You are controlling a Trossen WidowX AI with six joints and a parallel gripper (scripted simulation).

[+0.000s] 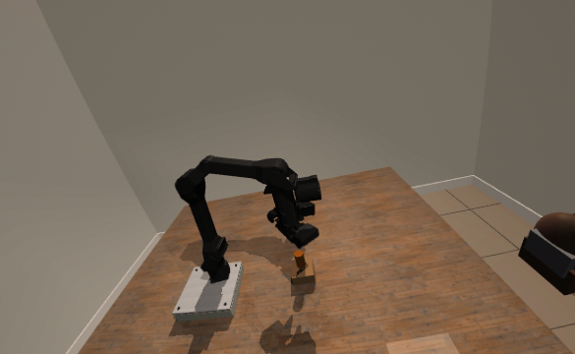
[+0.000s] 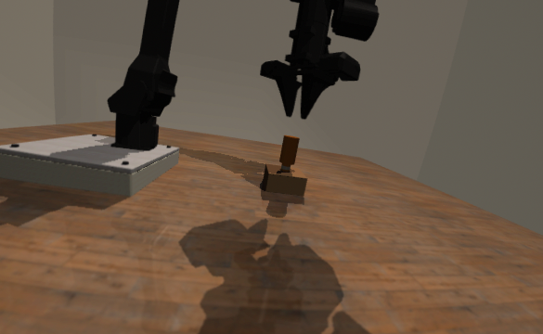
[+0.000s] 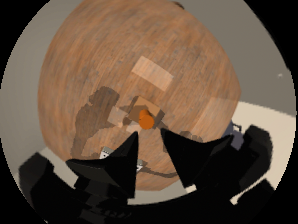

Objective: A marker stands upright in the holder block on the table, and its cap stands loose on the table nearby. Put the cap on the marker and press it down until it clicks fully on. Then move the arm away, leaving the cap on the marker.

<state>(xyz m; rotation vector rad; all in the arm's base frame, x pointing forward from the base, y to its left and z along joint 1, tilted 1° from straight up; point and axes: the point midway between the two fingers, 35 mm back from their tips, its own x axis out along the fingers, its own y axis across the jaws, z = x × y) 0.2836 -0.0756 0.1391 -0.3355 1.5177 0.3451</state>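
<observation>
Right now the orange cap is 60 mm below my gripper tip. Round my gripper tip: wooden holder block: 120 mm below.
</observation>
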